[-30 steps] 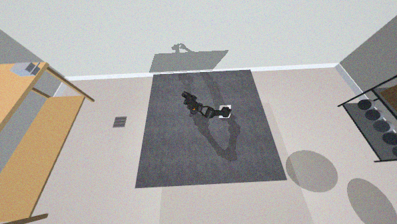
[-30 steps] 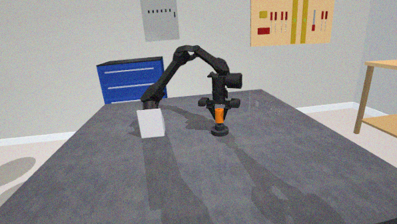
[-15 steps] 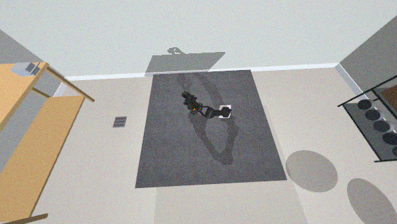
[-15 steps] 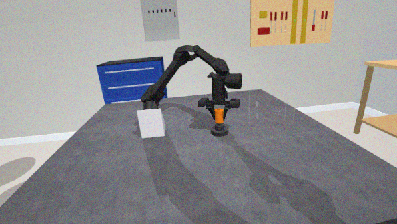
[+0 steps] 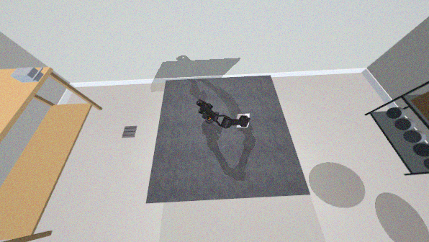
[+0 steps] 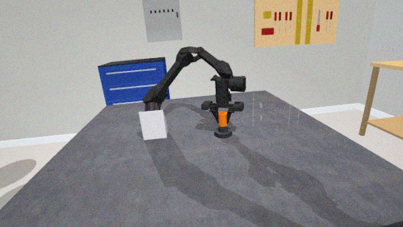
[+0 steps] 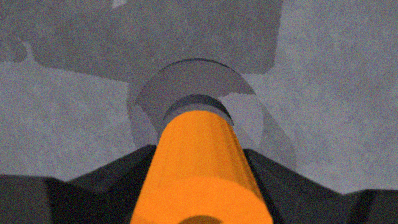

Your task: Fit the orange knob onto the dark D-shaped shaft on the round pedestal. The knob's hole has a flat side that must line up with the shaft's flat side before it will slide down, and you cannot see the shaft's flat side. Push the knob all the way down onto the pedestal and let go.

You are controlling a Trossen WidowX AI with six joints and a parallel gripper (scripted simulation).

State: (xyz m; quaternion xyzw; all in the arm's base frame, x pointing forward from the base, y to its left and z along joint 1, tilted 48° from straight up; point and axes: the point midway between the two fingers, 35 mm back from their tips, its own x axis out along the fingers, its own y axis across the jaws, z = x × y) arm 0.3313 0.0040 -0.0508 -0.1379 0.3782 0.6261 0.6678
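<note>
The round pedestal lies 3 cm below my gripper tip. The rest, counted from my gripper tip: orange knob: 2 cm above.
</note>
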